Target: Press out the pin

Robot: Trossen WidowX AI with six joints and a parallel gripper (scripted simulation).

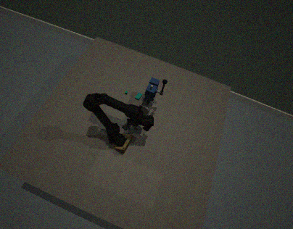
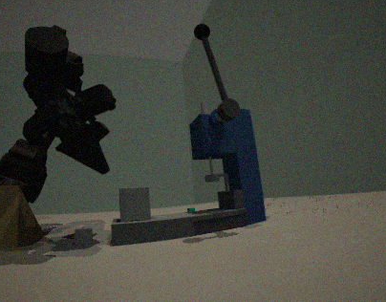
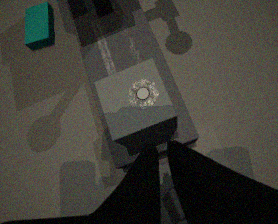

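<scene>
My gripper tip is 40 mm short of the pale round pin and 40 mm above it. The rest, counted from my gripper tip: teal block (200 mm ahead, 110 mm to the left, 100 mm below); dark lever (180 mm ahead, 160 mm above, 40 mm to the right); thin punch (180 mm ahead, 40 mm above, 20 mm to the left).
</scene>
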